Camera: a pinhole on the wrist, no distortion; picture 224 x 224 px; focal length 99.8 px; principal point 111.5 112.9 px. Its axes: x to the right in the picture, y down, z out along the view. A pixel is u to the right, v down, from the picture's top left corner.
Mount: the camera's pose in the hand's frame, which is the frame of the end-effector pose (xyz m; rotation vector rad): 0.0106 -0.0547 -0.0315 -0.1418 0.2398 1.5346
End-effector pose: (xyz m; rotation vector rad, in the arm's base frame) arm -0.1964 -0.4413 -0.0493 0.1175 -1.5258 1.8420
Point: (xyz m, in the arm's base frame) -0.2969 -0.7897 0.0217
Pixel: 102.9 135.7
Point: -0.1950 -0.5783 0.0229
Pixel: 85.1 143.1
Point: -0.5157 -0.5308 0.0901
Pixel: 132.2 38.4
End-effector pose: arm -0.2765 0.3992 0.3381 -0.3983 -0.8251 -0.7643
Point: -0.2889 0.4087 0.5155
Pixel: 117.3 49.8
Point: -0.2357 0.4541 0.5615
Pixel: 143.9 47.5
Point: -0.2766 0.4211 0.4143
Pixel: 151.6 84.3
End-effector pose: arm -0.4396 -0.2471 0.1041 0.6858 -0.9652 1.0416
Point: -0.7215 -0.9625 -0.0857
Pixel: 91.3 204.9
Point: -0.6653 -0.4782 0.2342
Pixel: 134.8 126.5
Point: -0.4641 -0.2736 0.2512
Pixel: 139.8 46.5
